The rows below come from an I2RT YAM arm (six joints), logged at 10 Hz.
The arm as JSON. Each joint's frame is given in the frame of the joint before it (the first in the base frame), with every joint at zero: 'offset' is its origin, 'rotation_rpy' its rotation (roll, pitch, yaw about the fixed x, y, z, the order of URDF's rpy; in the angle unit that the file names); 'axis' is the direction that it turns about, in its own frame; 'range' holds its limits. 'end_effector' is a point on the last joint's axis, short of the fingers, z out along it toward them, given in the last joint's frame.
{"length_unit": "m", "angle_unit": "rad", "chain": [
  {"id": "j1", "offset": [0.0, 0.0, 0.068], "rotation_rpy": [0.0, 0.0, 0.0], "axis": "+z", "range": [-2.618, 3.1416]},
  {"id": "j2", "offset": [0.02, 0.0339, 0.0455], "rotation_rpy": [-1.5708, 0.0, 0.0], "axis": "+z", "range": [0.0, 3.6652]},
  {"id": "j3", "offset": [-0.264, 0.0, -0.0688], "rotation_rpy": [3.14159, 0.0, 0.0], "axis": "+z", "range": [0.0, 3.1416]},
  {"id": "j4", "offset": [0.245, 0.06, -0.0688], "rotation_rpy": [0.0, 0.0, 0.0], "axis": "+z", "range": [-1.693, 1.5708]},
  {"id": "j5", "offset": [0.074, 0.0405, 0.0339], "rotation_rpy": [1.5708, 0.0, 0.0], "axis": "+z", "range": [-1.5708, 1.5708]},
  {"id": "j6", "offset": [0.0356, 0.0, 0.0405], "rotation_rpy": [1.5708, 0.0, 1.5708], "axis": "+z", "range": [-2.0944, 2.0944]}
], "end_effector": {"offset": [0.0, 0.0, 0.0], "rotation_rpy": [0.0, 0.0, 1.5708]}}
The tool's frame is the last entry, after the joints.
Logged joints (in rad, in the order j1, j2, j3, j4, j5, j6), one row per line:
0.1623, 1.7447, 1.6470, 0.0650, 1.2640, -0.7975
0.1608, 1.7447, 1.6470, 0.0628, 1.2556, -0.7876
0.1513, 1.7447, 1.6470, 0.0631, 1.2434, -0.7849
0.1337, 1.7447, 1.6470, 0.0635, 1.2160, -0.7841
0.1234, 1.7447, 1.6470, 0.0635, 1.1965, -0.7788
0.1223, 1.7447, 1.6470, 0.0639, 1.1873, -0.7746
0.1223, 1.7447, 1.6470, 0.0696, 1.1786, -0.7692
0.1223, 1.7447, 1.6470, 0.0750, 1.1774, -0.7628
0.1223, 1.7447, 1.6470, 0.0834, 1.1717, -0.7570
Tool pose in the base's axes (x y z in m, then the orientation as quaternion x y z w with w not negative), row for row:
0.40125, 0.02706, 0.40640, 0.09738, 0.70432, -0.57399, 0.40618
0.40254, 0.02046, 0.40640, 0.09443, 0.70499, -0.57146, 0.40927
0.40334, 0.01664, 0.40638, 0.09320, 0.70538, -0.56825, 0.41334
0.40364, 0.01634, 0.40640, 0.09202, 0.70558, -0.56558, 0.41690
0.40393, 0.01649, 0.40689, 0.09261, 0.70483, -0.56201, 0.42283
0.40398, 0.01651, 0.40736, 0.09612, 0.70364, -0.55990, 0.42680
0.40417, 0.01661, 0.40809, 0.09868, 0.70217, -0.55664, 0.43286
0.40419, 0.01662, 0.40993, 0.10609, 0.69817, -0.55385, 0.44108
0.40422, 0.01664, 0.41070, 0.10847, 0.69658, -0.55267, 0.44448
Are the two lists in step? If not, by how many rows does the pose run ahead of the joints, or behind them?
The pose runs 2 rows ahead of the joints: the pose in row i belongs to the joints in row i + 2.
